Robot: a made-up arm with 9 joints.
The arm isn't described. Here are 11 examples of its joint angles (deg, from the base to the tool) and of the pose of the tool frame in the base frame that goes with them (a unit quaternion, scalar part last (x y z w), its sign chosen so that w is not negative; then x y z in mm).
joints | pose
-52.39 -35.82 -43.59 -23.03 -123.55 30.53 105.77 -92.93 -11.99 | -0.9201 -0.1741 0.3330 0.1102 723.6 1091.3 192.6
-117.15 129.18 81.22 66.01 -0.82 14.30 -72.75 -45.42 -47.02 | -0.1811 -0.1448 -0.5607 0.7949 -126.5 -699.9 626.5
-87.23 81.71 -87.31 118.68 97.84 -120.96 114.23 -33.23 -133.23 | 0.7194 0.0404 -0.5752 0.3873 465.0 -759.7 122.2
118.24 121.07 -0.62 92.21 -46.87 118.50 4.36 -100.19 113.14 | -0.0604 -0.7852 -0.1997 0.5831 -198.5 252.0 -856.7
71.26 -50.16 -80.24 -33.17 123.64 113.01 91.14 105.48 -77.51 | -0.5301 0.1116 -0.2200 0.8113 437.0 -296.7 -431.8
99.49 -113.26 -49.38 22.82 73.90 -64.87 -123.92 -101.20 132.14 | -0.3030 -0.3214 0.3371 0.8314 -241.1 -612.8 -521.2
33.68 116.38 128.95 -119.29 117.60 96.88 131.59 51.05 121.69 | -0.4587 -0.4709 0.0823 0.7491 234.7 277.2 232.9
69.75 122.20 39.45 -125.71 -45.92 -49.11 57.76 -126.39 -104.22 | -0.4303 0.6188 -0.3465 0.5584 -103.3 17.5 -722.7
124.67 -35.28 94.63 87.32 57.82 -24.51 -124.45 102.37 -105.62 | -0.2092 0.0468 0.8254 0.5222 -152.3 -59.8 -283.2
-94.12 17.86 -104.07 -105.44 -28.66 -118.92 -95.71 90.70 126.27 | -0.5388 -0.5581 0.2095 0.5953 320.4 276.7 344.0
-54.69 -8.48 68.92 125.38 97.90 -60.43 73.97 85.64 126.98 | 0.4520 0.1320 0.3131 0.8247 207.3 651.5 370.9
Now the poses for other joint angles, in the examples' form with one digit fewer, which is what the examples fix.
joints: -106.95 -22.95 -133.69 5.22 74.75 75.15 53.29 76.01 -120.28
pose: 0.805 0.495 -0.108 0.308 264 290 133
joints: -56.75 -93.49 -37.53 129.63 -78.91 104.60 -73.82 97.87 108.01
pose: 0.109 0.745 -0.596 0.280 -598 628 -182
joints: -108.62 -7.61 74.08 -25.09 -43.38 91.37 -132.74 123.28 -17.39
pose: -0.079 0.109 0.937 0.323 -216 -95 875
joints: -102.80 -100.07 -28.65 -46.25 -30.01 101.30 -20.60 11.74 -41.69
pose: 0.571 0.260 -0.497 0.600 -35 791 421
